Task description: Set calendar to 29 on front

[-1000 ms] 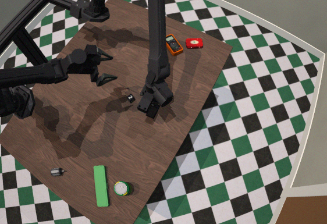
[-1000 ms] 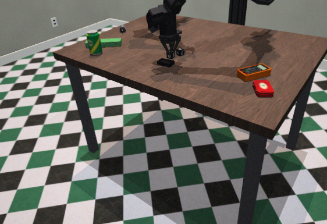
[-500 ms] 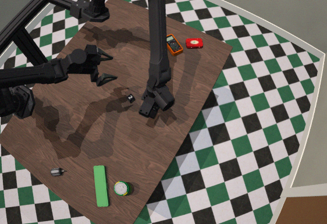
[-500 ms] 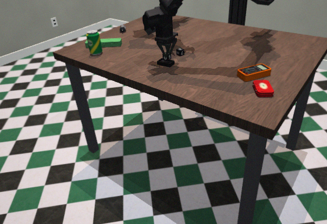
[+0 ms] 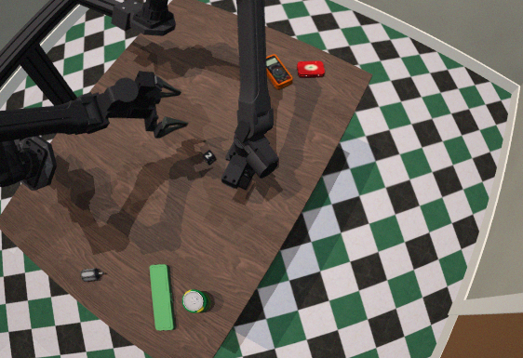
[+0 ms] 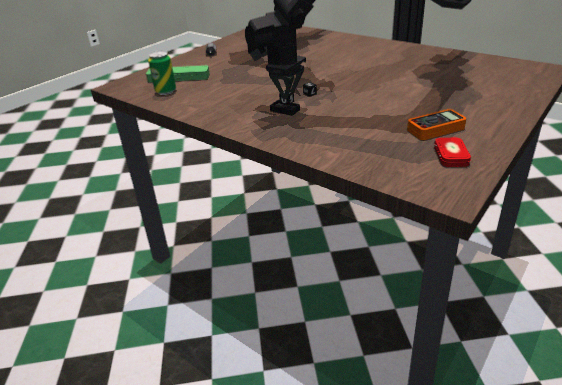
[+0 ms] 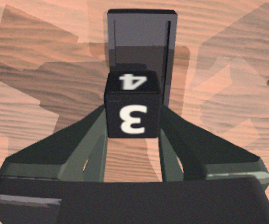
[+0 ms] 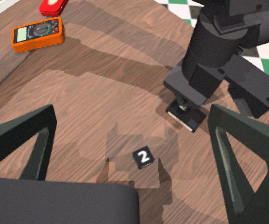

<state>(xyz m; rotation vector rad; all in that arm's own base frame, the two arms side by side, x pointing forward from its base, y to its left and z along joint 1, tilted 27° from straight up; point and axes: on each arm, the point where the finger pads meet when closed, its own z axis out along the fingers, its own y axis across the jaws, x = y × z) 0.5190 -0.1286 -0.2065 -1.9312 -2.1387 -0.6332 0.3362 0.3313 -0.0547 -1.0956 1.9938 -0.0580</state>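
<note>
Now: the black cube 1 cm below my left hand. Also, from my left hand: black calendar tray 5 cm below, 2 cm to the right; green case 47 cm to the right, 4 cm below, 1 cm behind; red box 44 cm to the left, 4 cm below.
</note>
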